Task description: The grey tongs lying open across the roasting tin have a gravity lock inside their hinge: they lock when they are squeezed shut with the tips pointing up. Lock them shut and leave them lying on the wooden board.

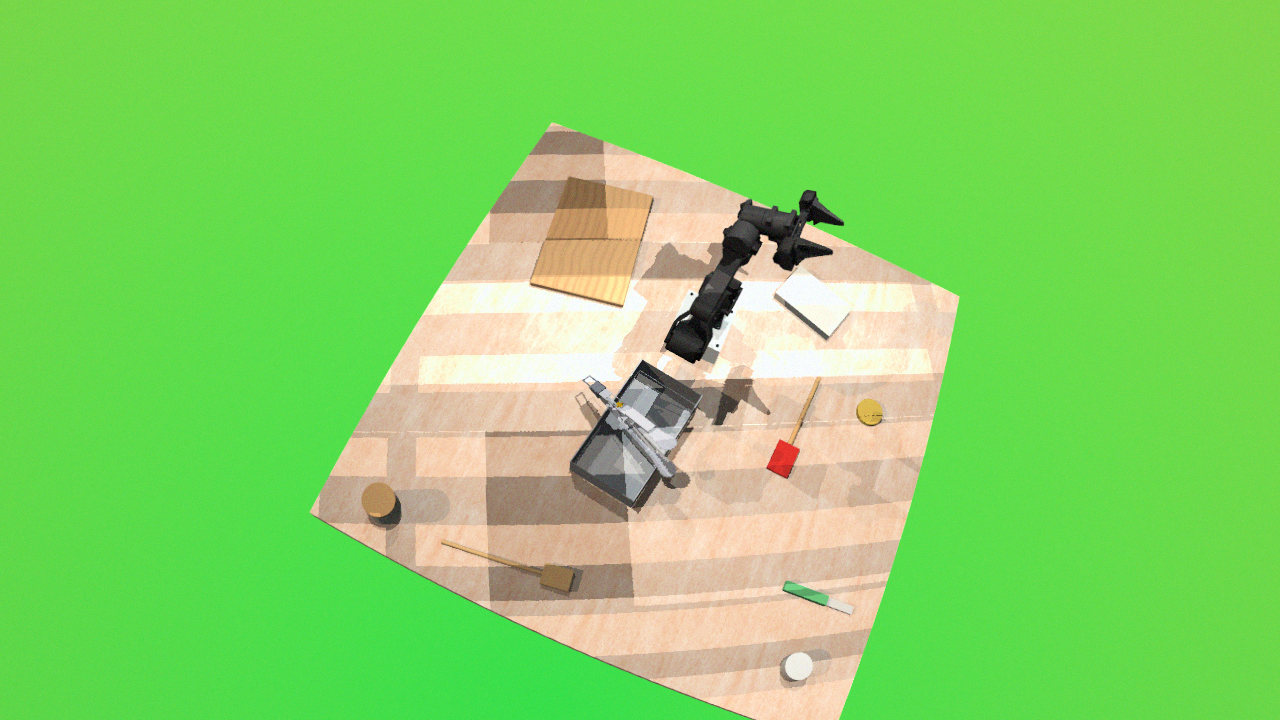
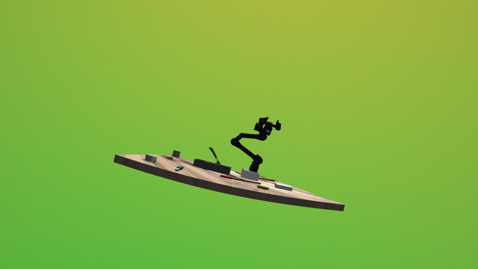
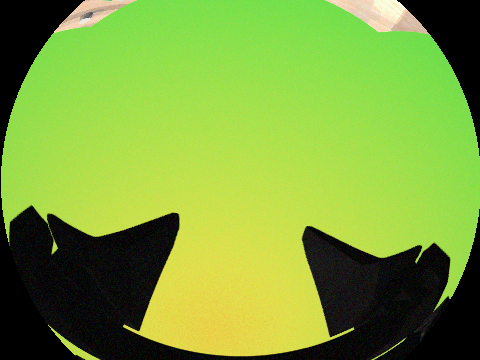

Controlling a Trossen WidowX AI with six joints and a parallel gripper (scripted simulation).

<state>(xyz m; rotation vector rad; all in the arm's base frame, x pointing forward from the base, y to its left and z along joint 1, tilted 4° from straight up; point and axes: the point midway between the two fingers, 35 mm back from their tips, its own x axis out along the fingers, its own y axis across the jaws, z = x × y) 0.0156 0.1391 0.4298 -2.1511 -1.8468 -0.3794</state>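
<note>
The roasting tin is 480 mm below my gripper tip, 330 mm ahead of it and 260 mm to the right of it. Also, from my gripper tip: wooden board (530 mm to the right, 500 mm below, 150 mm behind); white block (490 mm below, 170 mm behind, 70 mm to the left).
</note>
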